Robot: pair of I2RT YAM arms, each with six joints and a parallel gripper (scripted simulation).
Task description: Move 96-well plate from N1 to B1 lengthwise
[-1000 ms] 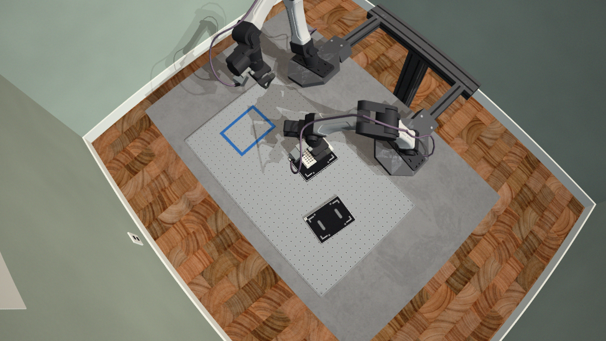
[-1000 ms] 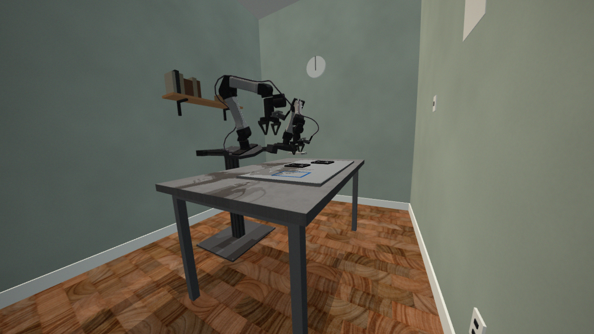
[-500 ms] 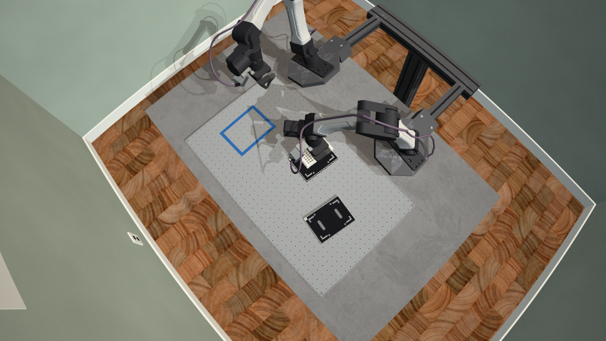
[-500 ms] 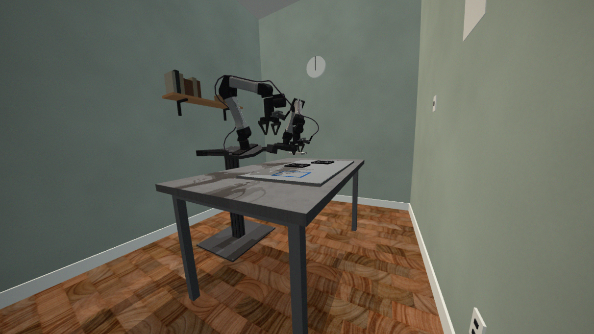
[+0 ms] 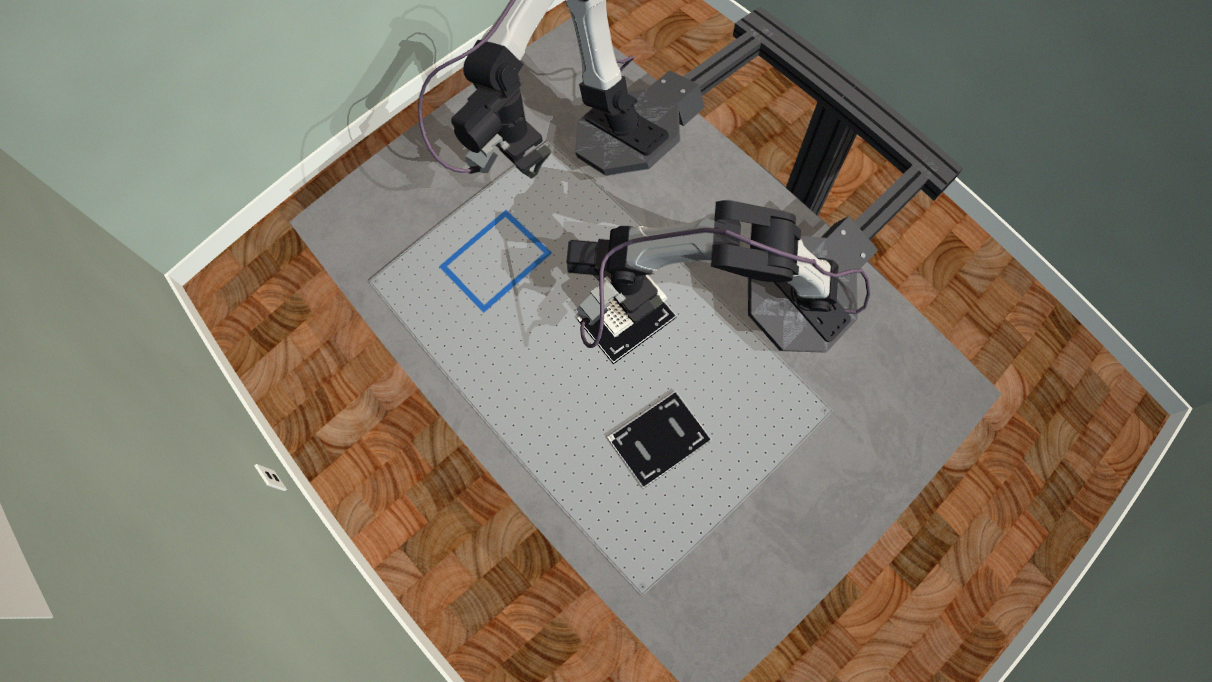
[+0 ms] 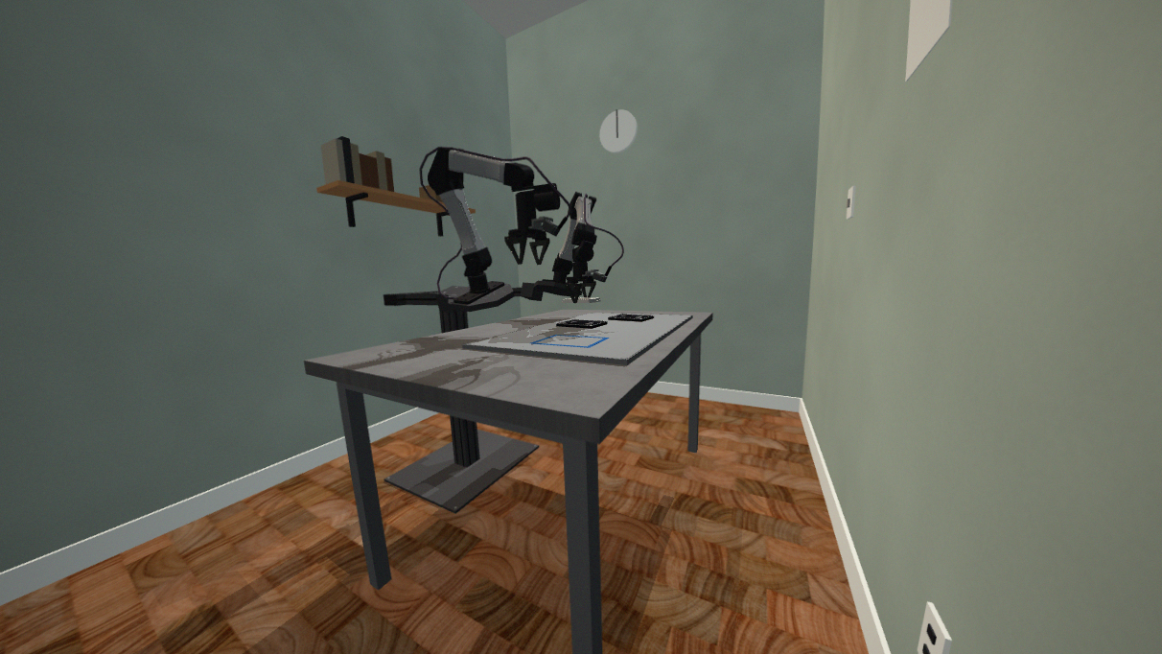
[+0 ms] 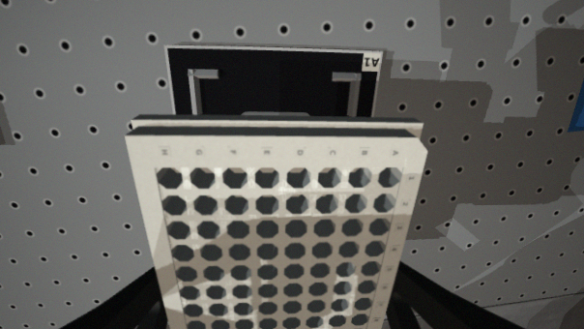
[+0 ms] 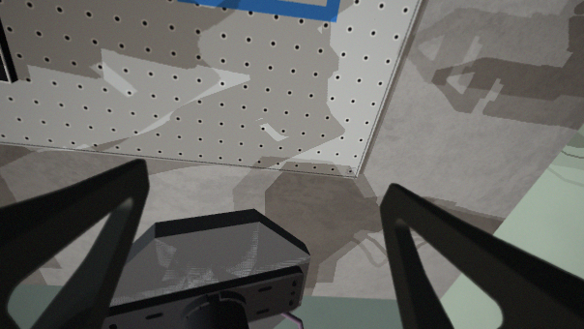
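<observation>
Right now my left hand is 90 mm above the A1 label, 70 mm short of it and 60 mm to the left of it. The rest, counted from my left hand: cream 96-well plate: right at my left hand.
</observation>
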